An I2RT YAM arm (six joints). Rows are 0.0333 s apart.
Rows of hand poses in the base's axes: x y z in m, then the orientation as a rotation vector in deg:
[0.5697, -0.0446, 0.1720, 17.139, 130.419, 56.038]
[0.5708, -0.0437, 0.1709, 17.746, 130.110, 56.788]
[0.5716, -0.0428, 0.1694, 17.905, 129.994, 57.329]
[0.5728, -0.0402, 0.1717, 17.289, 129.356, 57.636]
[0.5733, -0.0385, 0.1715, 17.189, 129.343, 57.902]
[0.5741, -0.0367, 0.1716, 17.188, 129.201, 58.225]
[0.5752, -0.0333, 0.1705, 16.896, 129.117, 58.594]
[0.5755, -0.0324, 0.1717, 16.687, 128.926, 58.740]
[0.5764, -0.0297, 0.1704, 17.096, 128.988, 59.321]
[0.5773, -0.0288, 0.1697, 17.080, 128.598, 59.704]
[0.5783, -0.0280, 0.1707, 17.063, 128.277, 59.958]
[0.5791, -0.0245, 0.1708, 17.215, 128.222, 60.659]
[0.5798, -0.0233, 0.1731, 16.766, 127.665, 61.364]
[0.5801, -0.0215, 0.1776, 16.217, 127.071, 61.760]
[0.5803, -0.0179, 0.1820, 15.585, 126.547, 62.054]
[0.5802, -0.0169, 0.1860, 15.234, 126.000, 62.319]
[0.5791, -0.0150, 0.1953, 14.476, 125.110, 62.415]
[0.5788, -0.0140, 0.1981, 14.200, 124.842, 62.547]
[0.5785, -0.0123, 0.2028, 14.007, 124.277, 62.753]
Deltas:
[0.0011, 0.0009, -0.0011, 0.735, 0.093, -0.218]
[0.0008, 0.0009, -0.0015, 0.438, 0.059, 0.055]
[0.0012, 0.0026, 0.0023, 0.187, -0.725, 0.258]
[0.0005, 0.0017, -0.0002, 0.161, 0.002, 0.155]
[0.0008, 0.0018, 0.0001, 0.252, -0.061, 0.068]
[0.0011, 0.0034, -0.0011, 0.198, -0.111, 0.285]
[0.0003, 0.0009, 0.0012, 0.089, -0.215, 0.113]
[0.0009, 0.0027, -0.0013, 0.490, 0.323, -0.012]
[0.0009, 0.0009, -0.0007, 0.344, -0.265, 0.008]
[0.0010, 0.0008, 0.0010, 0.241, -0.231, -0.013]
[0.0008, 0.0035, 0.0001, 0.532, 0.152, 0.152]
[0.0007, 0.0012, 0.0023, 0.495, -0.505, 0.332]
[0.0003, 0.0018, 0.0045, 0.269, -0.636, 0.263]
[0.0002, 0.0036, 0.0044, 0.163, -0.628, 0.303]
[-0.0001, 0.0010, 0.0040, 0.222, -0.543, 0.115]
[-0.0011, 0.0019, 0.0093, 0.087, -1.027, 0.171]
[-0.0003, 0.0010, 0.0028, 0.084, -0.305, 0.123]
[-0.0003, 0.0017, 0.0047, 0.232, -0.507, -0.005]

